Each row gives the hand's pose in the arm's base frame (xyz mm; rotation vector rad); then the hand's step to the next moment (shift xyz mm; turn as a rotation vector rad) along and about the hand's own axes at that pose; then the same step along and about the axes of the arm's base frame.
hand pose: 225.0 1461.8 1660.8 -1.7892 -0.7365 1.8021
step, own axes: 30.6 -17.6 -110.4 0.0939 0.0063 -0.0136
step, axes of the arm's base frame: 109.3 37.4 -9.8 0.0120 0.0596 -0.0731
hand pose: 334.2 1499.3 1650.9 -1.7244 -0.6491 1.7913
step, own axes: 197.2 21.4 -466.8 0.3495 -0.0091 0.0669
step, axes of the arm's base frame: 462.0 102.2 -182.6 -0.0703 0.2501 -0.2433
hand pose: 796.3 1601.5 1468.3 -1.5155 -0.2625 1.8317
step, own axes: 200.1 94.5 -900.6 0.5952 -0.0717 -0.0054
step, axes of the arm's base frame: 778.9 -196.4 -463.4 0.0120 0.4317 -0.4158
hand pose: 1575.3 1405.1 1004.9 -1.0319 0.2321 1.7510
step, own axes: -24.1 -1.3 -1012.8 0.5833 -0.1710 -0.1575
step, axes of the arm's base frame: 538.2 -613.5 -600.3 0.1772 0.3774 -0.4695
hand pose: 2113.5 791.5 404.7 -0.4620 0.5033 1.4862
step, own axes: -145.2 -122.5 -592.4 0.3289 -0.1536 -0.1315
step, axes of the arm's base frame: 99.5 -465.9 -400.0 0.1556 0.1860 -0.3004
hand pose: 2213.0 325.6 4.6 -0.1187 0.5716 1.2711
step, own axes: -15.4 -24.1 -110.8 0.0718 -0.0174 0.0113
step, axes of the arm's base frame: -18.0 -64.2 -93.0 0.0326 0.0613 -0.0277
